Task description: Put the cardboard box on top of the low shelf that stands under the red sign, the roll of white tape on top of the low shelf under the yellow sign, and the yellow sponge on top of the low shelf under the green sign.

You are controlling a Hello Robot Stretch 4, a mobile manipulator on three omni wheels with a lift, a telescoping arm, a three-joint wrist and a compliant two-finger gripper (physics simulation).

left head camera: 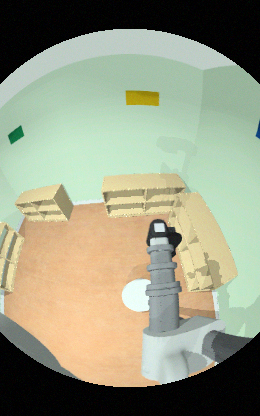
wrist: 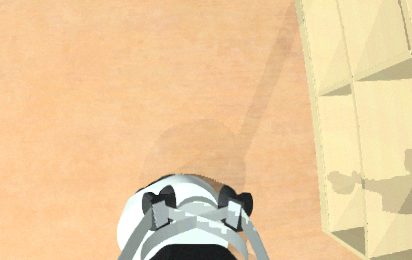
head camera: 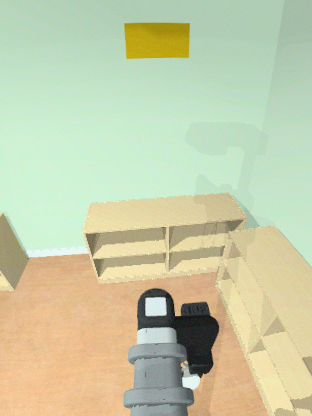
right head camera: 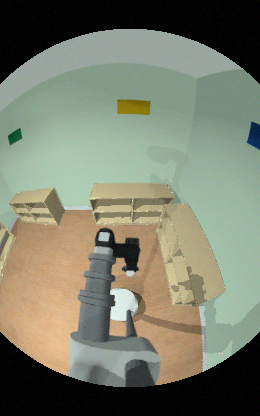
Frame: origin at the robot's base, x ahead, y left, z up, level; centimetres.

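Seen in the pictures: gripper, between the fingertips: (wrist: pixel 197 199) (head camera: pixel 188 373); robot's base, origin of its link: (left head camera: pixel 139 294) (right head camera: pixel 119 303).
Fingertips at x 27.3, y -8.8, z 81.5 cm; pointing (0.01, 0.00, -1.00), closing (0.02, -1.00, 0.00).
Note:
Offsets run from my fingertips to a thing's top centre. "pt": to the spot under its first point. Level surfaces: height alone.
My gripper (head camera: pixel 192 372) (right head camera: pixel 130 269) (wrist: pixel 197 199) hangs below the arm's end, well above the floor. It is shut on the roll of white tape @(dx -2.1, dy +0.0, dz +2.5 cm) (head camera: pixel 191 383) (right head camera: pixel 130 273), which shows small and pale between the fingertips and blends with the white base behind it in the wrist view. The low shelf under the yellow sign @(pt dx +113.6, dy +3.8, dz -23.3 cm) (head camera: pixel 160 212) (left head camera: pixel 142 181) (right head camera: pixel 131 191) stands ahead against the wall, its top bare, beneath the yellow sign @(dx +139.1, dy +2.7, dz +100.9 cm) (head camera: pixel 157 41) (left head camera: pixel 142 98) (right head camera: pixel 133 107). The low shelf under the green sign @(pt dx +94.2, dy +168.9, dz -23.3 cm) (left head camera: pixel 42 194) (right head camera: pixel 35 196) stands to the left. The cardboard box, sponge and red sign do not show.
Another low shelf @(dz -23.3 cm) (head camera: pixel 280 250) (left head camera: pixel 215 235) (right head camera: pixel 197 235) runs along the right wall, close to the right of the arm, near the blue sign @(pt dx +50.2, dy -89.2, dz +86.3 cm) (left head camera: pixel 258 131) (right head camera: pixel 254 135). Part of one more shelf shows at the far left. My round white base (left head camera: pixel 134 295) (right head camera: pixel 121 304) is below the arm.

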